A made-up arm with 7 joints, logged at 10 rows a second.
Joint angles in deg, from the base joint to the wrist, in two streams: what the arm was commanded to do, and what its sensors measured. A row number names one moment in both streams.
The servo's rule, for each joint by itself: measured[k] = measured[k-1] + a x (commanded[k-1-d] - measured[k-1]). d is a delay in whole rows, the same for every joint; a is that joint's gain. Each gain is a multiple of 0.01, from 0.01 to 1. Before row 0 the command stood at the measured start. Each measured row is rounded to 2 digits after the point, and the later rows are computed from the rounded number. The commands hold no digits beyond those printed.
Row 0, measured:
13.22 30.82 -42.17 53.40 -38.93 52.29 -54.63
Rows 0 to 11, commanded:
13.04 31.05 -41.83 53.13 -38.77 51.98 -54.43
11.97 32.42 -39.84 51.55 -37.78 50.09 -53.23
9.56 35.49 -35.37 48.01 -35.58 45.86 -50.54
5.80 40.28 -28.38 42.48 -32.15 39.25 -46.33
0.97 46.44 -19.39 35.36 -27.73 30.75 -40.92
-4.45 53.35 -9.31 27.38 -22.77 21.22 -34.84
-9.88 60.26 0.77 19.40 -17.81 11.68 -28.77
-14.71 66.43 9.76 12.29 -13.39 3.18 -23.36
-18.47 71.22 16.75 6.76 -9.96 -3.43 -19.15
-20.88 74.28 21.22 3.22 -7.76 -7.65 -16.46
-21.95 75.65 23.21 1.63 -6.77 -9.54 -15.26
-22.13 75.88 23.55 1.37 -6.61 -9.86 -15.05
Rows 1 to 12, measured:
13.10 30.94 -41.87 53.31 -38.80 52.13 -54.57
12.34 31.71 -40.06 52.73 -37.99 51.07 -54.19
10.48 33.68 -35.89 51.17 -36.09 48.36 -53.17
7.34 37.11 -29.21 48.30 -32.98 43.62 -51.25
3.07 41.96 -20.47 44.03 -28.83 36.93 -48.36
-1.97 47.88 -10.54 38.54 -24.04 28.76 -44.57
-7.27 54.32 -0.47 32.22 -19.12 19.88 -40.15
-12.25 60.62 8.63 25.64 -14.59 11.20 -35.45
-16.42 66.13 15.86 19.41 -10.93 3.59 -30.89
-19.41 70.37 20.63 14.07 -8.43 -2.25 -26.85
-21.11 73.12 22.93 9.96 -7.12 -6.04 -23.60
-21.79 74.56 23.48 7.13 -6.72 -8.03 -21.21
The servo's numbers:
d 0
a 0.67 0.52 0.89 0.33 0.79 0.52 0.28

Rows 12 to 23, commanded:
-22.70 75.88 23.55 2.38 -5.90 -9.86 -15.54
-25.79 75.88 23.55 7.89 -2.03 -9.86 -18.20
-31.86 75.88 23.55 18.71 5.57 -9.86 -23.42
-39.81 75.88 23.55 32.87 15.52 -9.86 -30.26
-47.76 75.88 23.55 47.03 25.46 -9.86 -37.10
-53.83 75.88 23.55 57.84 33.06 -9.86 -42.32
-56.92 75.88 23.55 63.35 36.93 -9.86 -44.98
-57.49 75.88 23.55 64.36 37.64 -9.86 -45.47
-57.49 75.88 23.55 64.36 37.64 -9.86 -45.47
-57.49 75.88 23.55 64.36 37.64 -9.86 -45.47
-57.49 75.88 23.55 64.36 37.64 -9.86 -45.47
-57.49 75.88 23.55 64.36 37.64 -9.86 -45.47
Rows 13 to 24, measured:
-22.40 75.25 23.54 5.56 -6.07 -8.98 -19.62
-24.67 75.58 23.55 6.33 -2.88 -9.44 -19.22
-29.49 75.74 23.55 10.42 3.80 -9.66 -20.40
-36.40 75.81 23.55 17.83 13.06 -9.76 -23.16
-44.01 75.85 23.55 27.47 22.86 -9.81 -27.06
-50.59 75.87 23.55 37.49 30.92 -9.84 -31.33
-54.83 75.88 23.55 46.02 35.67 -9.85 -35.15
-56.61 75.88 23.55 52.07 37.23 -9.86 -38.04
-57.20 75.88 23.55 56.13 37.55 -9.86 -40.12
-57.39 75.88 23.55 58.85 37.62 -9.86 -41.62
-57.46 75.88 23.55 60.67 37.64 -9.86 -42.70
-57.48 75.88 23.55 61.89 37.64 -9.86 -43.48

